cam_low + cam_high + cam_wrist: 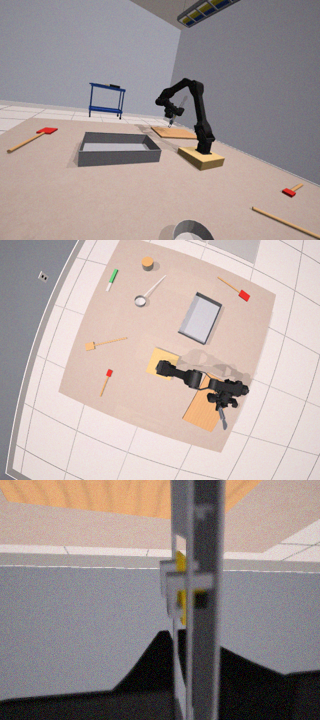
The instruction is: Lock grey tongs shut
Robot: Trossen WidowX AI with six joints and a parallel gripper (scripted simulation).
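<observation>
Right now the wooden board is 15 cm below my gripper tip and 1 cm ahead of it. Also, from my gripper tip: grey roasting tin: 49 cm ahead, 33 cm to the left, 13 cm below.
</observation>
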